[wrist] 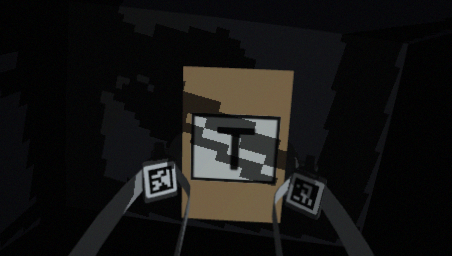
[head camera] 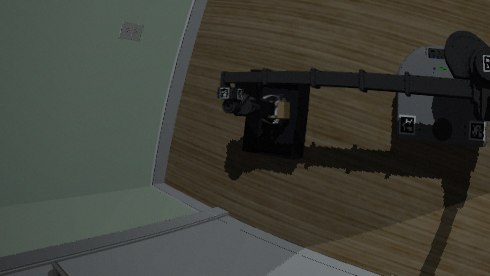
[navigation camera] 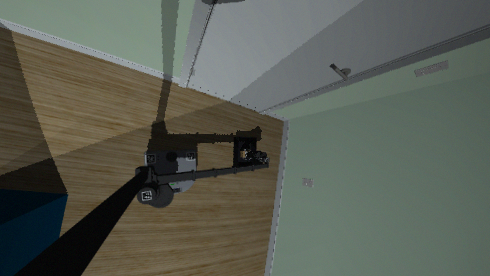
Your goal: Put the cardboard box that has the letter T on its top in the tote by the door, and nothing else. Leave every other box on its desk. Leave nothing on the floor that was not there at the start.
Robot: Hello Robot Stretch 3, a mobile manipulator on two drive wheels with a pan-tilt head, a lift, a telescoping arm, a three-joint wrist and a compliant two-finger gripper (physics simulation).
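Places are measured from the robot's base along level axes (x right, y back, z down), in metres.
Pixels of known places: gripper, fingertip midpoint: (wrist: 233, 154) (head camera: 282, 110) (navigation camera: 243, 153); robot's base, origin of the base link: (head camera: 441, 128) (navigation camera: 171, 156).
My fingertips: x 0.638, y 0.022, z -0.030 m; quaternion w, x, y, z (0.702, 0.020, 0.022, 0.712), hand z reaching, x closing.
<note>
For each thing: its middle in the pictures, then the offset to it from my fingertips.
- cardboard box, body centre: (wrist: 234, 139) (head camera: 275, 109) (navigation camera: 245, 153) dz -0.024, dx +0.017, dy -0.001 m
- black tote, body centre: (wrist: 217, 144) (head camera: 277, 113) (navigation camera: 245, 152) dz -0.020, dx +0.012, dy -0.012 m
The cardboard box (head camera: 283, 110) (navigation camera: 243, 154) (wrist: 237, 200) has a white label with a black letter T facing up in the wrist view. My gripper (head camera: 275, 109) (navigation camera: 245, 154) (wrist: 233, 154) is shut on this box, with one finger on each side. The black tote (head camera: 297, 135) (navigation camera: 237, 150) (wrist: 425, 125) stands on the floor near the wall and door. The gripper and box are over the tote's inside, and its dark interior surrounds the box in the wrist view. Whether the box touches the tote's bottom cannot be told.
The robot's base (head camera: 420, 105) (navigation camera: 172, 162) stands on the wooden floor beside the tote, with the arm (head camera: 340, 80) (navigation camera: 205, 174) stretched over the tote's edge. A green wall (head camera: 90, 100) (navigation camera: 390, 175) and a grey door (head camera: 200, 250) (navigation camera: 280, 55) are near. A blue object (navigation camera: 35, 230) is at the navigation view's lower left.
</note>
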